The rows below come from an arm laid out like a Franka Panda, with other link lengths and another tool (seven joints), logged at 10 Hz.
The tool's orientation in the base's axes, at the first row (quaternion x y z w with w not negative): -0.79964, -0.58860, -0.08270, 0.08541
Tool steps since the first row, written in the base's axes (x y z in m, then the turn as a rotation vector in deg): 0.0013, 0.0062, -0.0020, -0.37, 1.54, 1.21; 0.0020, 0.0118, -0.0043, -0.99, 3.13, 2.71; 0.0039, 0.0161, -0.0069, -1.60, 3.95, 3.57; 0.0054, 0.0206, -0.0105, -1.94, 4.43, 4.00; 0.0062, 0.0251, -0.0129, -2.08, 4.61, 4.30; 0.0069, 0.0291, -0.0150, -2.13, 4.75, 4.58; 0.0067, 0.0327, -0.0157, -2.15, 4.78, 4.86; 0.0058, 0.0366, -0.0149, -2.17, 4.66, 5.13
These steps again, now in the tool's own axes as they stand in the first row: 0.0057, -0.0005, 0.0034, 1.60, -0.85, -0.83; 0.0105, -0.0014, 0.0070, 3.24, -1.97, -1.93; 0.0145, -0.0007, 0.0106, 4.02, -2.82, -2.60; 0.0182, -0.0005, 0.0152, 4.47, -3.31, -2.91; 0.0221, -0.0009, 0.0186, 4.67, -3.50, -3.17; 0.0255, -0.0013, 0.0216, 4.85, -3.60, -3.41; 0.0286, -0.0025, 0.0231, 4.93, -3.64, -3.67; 0.0322, -0.0046, 0.0232, 4.88, -3.64, -3.96
